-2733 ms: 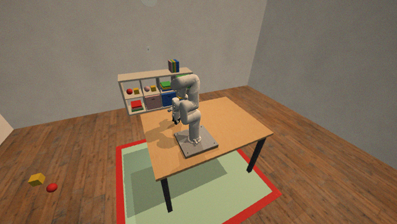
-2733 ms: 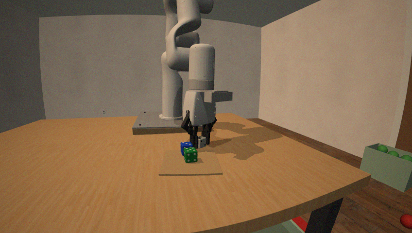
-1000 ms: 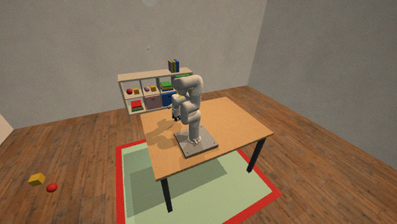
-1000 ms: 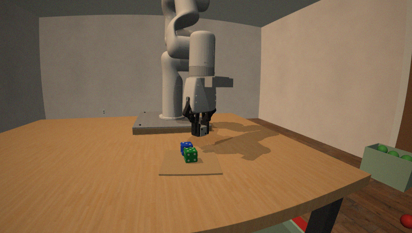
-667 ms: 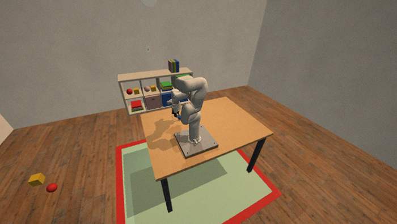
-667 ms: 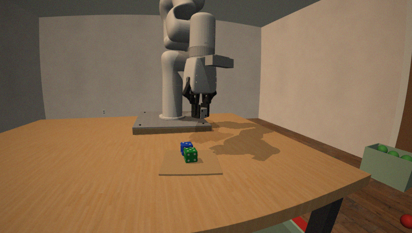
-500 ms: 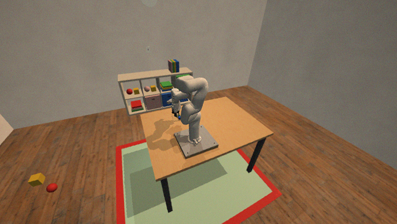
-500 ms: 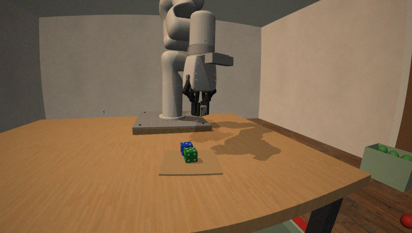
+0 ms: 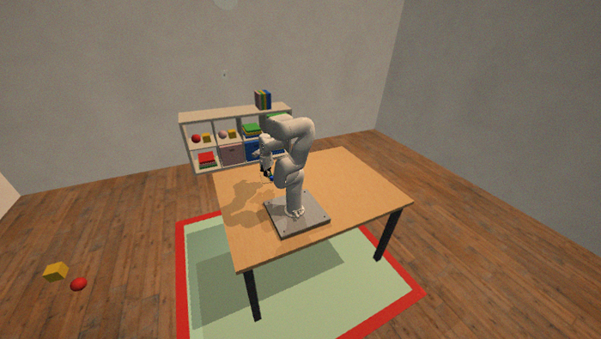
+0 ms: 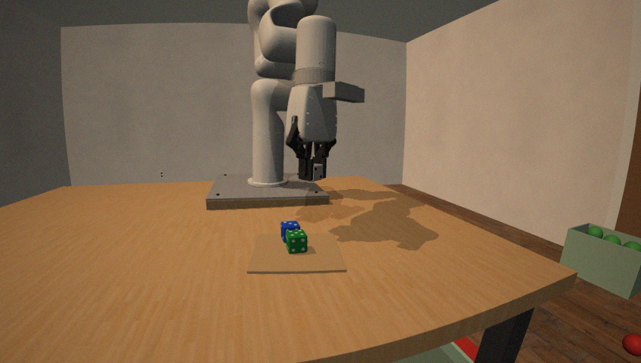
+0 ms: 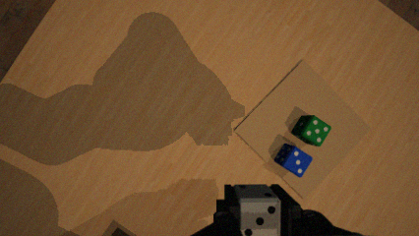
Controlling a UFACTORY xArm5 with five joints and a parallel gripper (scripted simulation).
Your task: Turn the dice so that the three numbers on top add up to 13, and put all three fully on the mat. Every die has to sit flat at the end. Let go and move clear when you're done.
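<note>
Right now my hand is 10 cm above the blue die, 6 cm short of it and 5 cm to the left of it. The rest, counted from my hand: green die: 10 cm below, 10 cm ahead, 5 cm to the right; then white die: 1 cm below; then tan mat: 12 cm below, 10 cm ahead, 5 cm to the right.
</note>
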